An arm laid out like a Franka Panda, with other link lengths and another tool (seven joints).
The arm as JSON. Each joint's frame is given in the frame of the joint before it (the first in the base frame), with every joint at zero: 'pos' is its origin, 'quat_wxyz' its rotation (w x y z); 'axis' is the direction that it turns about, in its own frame. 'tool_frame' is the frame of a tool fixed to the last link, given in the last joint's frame.
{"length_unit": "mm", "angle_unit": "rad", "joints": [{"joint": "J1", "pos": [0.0, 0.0, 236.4], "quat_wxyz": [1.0, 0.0, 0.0, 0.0], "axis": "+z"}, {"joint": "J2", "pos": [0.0, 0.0, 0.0], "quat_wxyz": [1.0, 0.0, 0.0, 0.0], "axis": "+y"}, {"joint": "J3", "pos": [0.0, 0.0, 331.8], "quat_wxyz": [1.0, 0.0, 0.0, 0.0], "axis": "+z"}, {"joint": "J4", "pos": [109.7, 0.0, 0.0], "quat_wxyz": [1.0, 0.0, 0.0, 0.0], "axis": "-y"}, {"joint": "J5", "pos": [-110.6, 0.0, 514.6], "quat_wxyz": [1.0, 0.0, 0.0, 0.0], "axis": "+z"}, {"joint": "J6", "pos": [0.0, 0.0, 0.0], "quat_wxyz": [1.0, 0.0, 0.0, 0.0], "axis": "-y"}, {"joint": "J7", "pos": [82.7, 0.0, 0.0], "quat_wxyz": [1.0, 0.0, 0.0, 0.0], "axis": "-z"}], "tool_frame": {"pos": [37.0, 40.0, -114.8], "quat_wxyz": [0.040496, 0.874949, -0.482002, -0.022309]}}
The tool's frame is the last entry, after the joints.
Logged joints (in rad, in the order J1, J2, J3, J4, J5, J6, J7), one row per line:
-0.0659 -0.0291 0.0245 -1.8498 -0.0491 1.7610 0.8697
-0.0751 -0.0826 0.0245 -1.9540 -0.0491 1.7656 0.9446
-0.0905 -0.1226 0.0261 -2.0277 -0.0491 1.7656 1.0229
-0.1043 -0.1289 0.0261 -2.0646 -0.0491 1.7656 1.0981
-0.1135 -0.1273 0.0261 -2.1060 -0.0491 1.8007 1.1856
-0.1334 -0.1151 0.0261 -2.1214 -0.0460 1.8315 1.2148
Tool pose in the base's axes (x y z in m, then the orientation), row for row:
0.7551 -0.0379 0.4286 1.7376 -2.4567 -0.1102
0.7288 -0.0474 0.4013 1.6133 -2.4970 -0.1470
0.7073 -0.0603 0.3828 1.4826 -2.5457 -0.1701
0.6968 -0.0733 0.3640 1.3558 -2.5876 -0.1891
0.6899 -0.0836 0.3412 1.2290 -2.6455 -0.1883
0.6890 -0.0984 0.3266 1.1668 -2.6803 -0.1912
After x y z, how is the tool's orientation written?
As a rotation vector, in radians.
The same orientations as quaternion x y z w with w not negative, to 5 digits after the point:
0.57584 -0.81414 -0.03652 0.06520
0.54017 -0.83606 -0.04922 0.08247
0.50015 -0.85878 -0.05738 0.09522
0.46049 -0.87886 -0.06423 0.10690
0.41794 -0.89963 -0.06403 0.10902
0.39606 -0.90979 -0.06490 0.10585

